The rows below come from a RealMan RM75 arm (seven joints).
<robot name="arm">
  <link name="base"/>
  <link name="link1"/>
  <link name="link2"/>
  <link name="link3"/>
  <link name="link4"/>
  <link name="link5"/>
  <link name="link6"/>
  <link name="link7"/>
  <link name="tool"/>
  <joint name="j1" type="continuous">
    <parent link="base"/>
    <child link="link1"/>
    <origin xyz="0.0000 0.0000 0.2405" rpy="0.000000 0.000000 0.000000"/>
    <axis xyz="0 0 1"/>
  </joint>
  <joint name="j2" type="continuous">
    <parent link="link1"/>
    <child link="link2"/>
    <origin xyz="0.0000 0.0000 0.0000" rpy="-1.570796 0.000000 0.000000"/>
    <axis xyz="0 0 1"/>
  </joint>
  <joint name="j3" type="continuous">
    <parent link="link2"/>
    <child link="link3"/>
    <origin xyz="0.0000 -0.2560 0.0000" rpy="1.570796 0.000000 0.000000"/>
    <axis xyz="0 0 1"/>
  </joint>
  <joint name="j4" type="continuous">
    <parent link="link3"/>
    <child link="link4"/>
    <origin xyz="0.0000 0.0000 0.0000" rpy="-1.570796 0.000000 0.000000"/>
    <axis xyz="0 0 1"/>
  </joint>
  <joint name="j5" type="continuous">
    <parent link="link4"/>
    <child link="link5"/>
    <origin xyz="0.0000 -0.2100 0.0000" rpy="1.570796 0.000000 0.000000"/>
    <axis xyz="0 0 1"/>
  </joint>
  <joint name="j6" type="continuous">
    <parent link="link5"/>
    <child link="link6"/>
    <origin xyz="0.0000 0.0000 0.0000" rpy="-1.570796 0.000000 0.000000"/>
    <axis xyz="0 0 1"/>
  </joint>
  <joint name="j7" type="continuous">
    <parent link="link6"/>
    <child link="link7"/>
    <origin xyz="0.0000 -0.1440 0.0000" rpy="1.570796 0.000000 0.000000"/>
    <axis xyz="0 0 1"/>
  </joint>
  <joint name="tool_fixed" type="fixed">
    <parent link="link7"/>
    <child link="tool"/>
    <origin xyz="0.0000 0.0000 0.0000" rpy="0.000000 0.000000 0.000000"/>
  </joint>
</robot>
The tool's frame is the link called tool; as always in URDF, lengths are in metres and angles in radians. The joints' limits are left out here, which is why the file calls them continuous.
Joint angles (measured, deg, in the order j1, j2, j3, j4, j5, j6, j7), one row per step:
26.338, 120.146, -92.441, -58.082, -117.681, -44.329, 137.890
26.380, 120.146, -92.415, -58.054, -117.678, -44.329, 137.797
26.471, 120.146, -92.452, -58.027, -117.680, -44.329, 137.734
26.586, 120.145, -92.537, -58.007, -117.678, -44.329, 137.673
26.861, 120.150, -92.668, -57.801, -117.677, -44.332, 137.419
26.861, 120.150, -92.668, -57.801, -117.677, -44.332, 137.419
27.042, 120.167, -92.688, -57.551, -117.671, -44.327, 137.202
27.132, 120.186, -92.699, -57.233, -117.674, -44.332, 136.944
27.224, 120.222, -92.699, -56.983, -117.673, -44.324, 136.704
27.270, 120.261, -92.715, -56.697, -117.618, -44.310, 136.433
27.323, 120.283, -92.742, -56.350, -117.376, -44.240, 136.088
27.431, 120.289, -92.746, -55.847, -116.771, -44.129, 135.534
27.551, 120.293, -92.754, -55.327, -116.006, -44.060, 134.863
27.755, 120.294, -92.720, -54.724, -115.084, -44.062, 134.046
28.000, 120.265, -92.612, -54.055, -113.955, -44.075, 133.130
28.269, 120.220, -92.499, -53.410, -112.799, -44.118, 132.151
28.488, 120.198, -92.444, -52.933, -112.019, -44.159, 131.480
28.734, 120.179, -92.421, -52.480, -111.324, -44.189, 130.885
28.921, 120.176, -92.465, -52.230, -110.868, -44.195, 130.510
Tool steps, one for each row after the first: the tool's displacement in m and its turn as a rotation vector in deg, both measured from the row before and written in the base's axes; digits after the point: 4 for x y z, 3 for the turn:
-0.0001, 0.0002, 0.0000, 0.005, -0.039, 0.086
-0.0005, 0.0002, -0.0002, -0.043, -0.053, 0.142
-0.0007, 0.0002, -0.0003, -0.076, -0.066, 0.193
-0.0009, 0.0003, -0.0009, -0.204, -0.220, 0.386
0.0000, 0.0000, 0.0000, 0.000, 0.000, 0.000
0.0000, 0.0002, -0.0007, -0.133, -0.156, 0.165
0.0009, -0.0003, -0.0008, -0.168, -0.197, 0.049
0.0005, -0.0001, -0.0007, -0.125, -0.147, 0.088
0.0008, -0.0004, -0.0008, -0.149, -0.123, 0.031
0.0008, -0.0003, -0.0008, -0.118, -0.016, 0.001
0.0007, -0.0002, -0.0009, -0.116, 0.183, -0.019
0.0004, -0.0003, -0.0010, -0.160, 0.273, 0.030
0.0001, -0.0001, -0.0011, -0.223, 0.349, 0.096
0.0000, 0.0002, -0.0007, -0.171, 0.486, 0.062
-0.0003, 0.0003, -0.0006, -0.164, 0.481, 0.150
-0.0003, 0.0002, -0.0006, -0.151, 0.309, 0.122
-0.0005, 0.0003, -0.0006, -0.153, 0.259, 0.145
-0.0008, 0.0002, -0.0006, -0.113, 0.172, 0.176

